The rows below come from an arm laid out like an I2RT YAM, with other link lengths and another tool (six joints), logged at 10 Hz.
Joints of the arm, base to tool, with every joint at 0 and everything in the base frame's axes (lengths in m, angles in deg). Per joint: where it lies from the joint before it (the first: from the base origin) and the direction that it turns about. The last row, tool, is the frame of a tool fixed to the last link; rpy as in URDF.
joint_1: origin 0.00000 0.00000 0.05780 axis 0 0 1
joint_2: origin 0.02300 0.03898 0.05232 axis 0 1 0
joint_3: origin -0.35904 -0.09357 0.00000 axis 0 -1 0
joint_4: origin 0.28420 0.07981 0.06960 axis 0 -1 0
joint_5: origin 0.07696 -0.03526 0.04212 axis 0 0 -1
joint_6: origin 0.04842 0.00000 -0.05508 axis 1 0 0
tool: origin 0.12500 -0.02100 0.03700 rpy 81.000 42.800 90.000
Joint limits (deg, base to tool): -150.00..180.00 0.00..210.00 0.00..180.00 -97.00..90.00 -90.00..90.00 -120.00..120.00
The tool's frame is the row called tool.
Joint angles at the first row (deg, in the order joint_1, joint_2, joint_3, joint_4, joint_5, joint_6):
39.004, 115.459, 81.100, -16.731, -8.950, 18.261
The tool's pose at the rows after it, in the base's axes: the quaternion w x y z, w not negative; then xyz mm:
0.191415, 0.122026, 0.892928, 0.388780, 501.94, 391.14, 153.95
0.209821, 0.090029, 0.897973, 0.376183, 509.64, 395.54, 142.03
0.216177, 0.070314, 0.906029, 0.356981, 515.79, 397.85, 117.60
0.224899, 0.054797, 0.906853, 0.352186, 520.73, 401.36, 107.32
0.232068, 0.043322, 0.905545, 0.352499, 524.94, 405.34, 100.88
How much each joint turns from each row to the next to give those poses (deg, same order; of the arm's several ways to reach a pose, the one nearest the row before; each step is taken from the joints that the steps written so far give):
-0.022, 0.372, 0.000, 3.628, 0.240, -6.229
0.021, 1.879, 0.001, 2.075, 1.333, -4.262
0.001, 2.777, -0.001, 1.488, 1.268, -2.994
-0.001, 1.507, -0.043, 1.879, 0.524, -1.990
0.001, 1.158, 0.021, 1.814, 0.132, -1.332

